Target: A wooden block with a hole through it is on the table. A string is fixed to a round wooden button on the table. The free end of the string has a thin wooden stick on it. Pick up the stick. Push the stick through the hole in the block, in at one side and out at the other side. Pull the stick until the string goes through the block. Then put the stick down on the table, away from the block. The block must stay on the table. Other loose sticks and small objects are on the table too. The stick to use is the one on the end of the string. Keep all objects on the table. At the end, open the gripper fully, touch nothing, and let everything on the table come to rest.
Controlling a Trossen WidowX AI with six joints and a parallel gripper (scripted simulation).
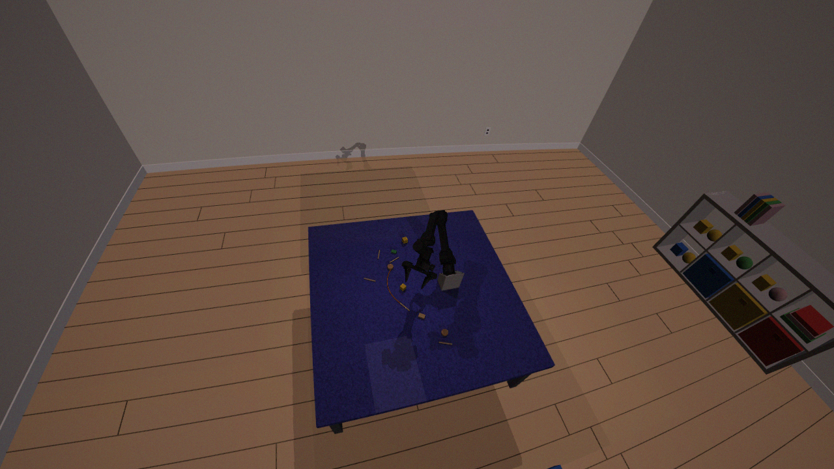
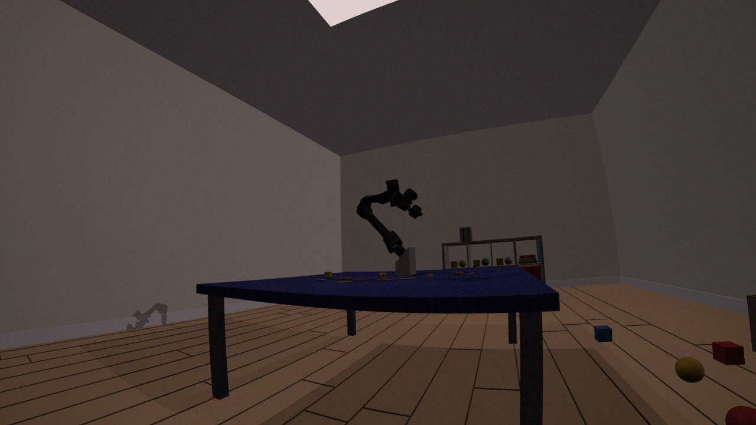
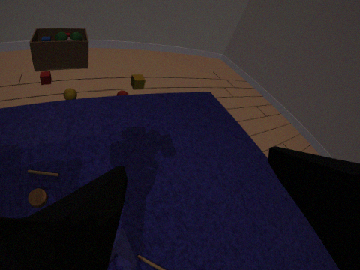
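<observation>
The small wooden block lies 310 mm below my gripper tip, 70 mm behind it and 30 mm to the left of it. From my gripper tip the other things lie so: green piece 480 mm to the right, 310 mm below, 50 mm behind.
</observation>
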